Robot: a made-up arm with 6 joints. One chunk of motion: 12 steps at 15 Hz.
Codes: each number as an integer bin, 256 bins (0 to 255) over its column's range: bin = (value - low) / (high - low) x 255, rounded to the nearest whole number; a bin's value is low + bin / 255 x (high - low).
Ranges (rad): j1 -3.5..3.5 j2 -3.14..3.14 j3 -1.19..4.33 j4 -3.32..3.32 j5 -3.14..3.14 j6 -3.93..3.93
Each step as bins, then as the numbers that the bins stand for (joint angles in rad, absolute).
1 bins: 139 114 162 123 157 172
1 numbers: 0.3157 -0.3325 2.3168 -0.1172 0.7265 1.3716
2 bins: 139 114 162 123 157 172
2 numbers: 0.3157 -0.3325 2.3168 -0.1172 0.7265 1.3716
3 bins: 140 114 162 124 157 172
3 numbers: 0.3431 -0.3325 2.3168 -0.0911 0.7265 1.3716
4 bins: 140 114 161 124 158 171
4 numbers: 0.3431 -0.3325 2.2952 -0.0911 0.7511 1.3408
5 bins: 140 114 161 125 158 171
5 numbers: 0.3431 -0.3325 2.2952 -0.0651 0.7511 1.3408
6 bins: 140 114 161 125 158 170
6 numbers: 0.3431 -0.3325 2.2952 -0.0651 0.7511 1.3100
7 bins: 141 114 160 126 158 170
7 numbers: 0.3706 -0.3325 2.2735 -0.0391 0.7511 1.3100
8 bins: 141 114 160 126 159 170
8 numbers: 0.3706 -0.3325 2.2735 -0.0391 0.7758 1.3100
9 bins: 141 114 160 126 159 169
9 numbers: 0.3706 -0.3325 2.2735 -0.0391 0.7758 1.2792
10 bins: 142 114 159 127 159 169
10 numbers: 0.3980 -0.3325 2.2519 -0.0130 0.7758 1.2792
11 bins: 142 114 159 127 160 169
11 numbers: 0.3980 -0.3325 2.2519 -0.0130 0.8004 1.2792
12 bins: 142 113 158 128 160 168
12 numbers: 0.3980 -0.3571 2.2302 0.0130 0.8004 1.2484
